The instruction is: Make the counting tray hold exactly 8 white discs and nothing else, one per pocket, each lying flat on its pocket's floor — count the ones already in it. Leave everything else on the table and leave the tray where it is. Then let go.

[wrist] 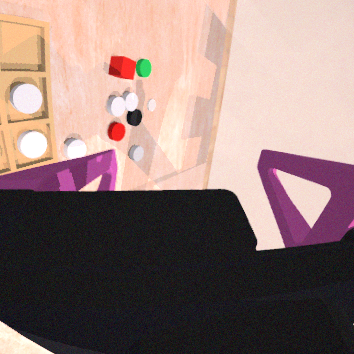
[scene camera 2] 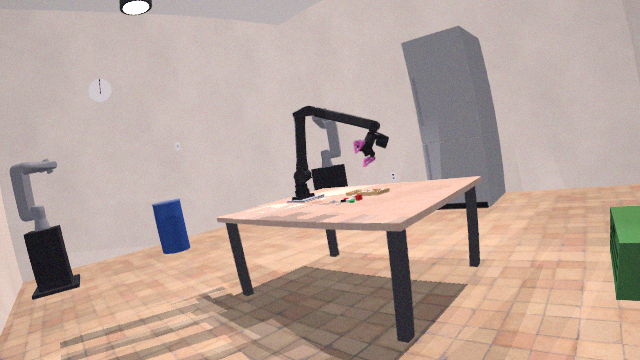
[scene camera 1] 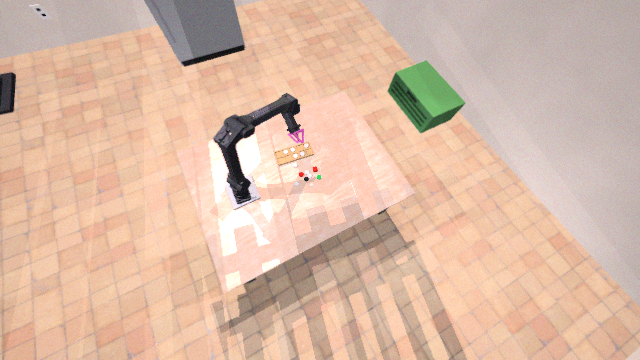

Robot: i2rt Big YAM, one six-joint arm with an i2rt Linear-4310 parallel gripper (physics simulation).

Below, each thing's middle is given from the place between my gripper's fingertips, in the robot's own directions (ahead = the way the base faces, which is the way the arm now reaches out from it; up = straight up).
My gripper is now 30 mm past the wooden counting tray (wrist: pixel 32 64), 50 mm to the right of it and 180 mm above it.
